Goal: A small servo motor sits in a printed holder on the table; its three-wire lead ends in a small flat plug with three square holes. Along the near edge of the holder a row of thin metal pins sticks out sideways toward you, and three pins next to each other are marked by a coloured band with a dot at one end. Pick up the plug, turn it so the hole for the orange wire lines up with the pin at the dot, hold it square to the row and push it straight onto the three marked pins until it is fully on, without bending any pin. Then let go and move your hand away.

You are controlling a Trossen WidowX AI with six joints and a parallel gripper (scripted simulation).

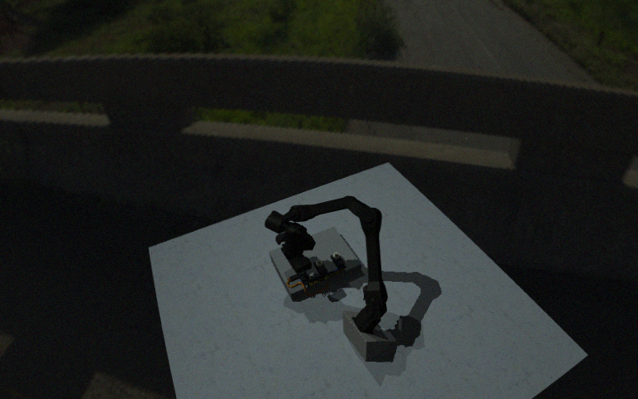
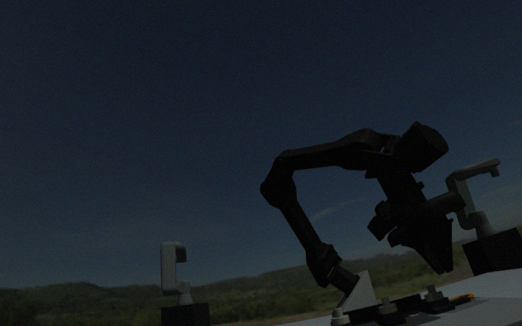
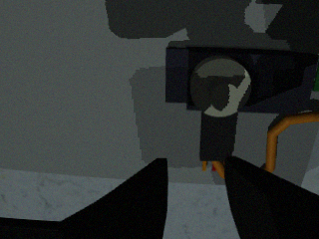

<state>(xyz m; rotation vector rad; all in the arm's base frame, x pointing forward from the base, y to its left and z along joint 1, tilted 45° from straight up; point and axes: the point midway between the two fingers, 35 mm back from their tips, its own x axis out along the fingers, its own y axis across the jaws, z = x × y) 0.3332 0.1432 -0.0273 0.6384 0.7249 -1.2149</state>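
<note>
Now: gripper tip 60 mm past the blue band, 150 mm to the left of it and 30 mm above it. From my gripper tip the other things lie so: grey holder: 90 mm ahead, 100 mm to the right, 70 mm below.
</note>
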